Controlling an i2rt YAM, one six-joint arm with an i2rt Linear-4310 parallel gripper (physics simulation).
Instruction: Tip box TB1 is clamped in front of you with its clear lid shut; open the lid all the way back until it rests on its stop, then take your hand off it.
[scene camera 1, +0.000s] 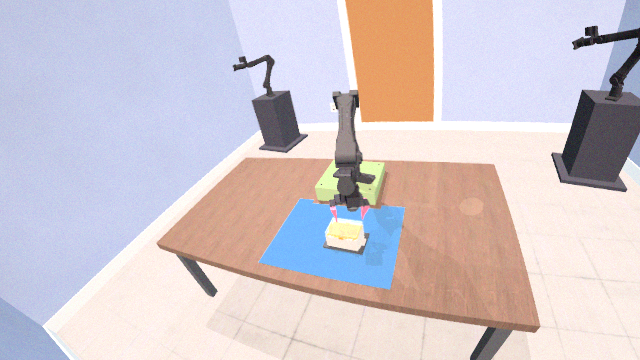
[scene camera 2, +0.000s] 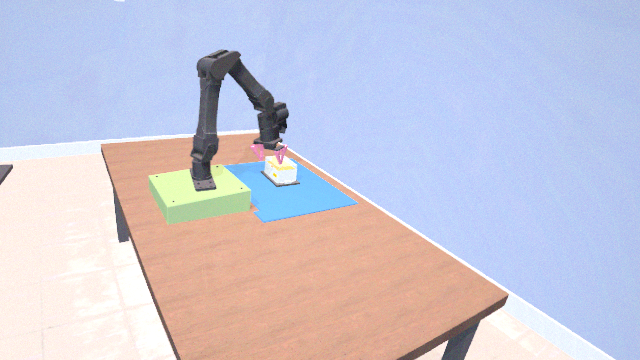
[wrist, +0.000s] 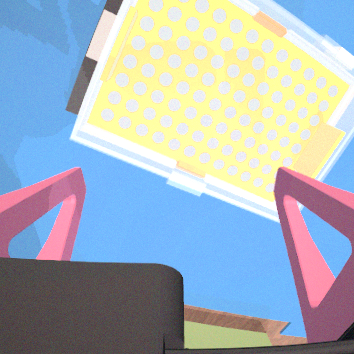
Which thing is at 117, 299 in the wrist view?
My gripper.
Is my gripper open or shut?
Open.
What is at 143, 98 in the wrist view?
A yellow dotted lid.
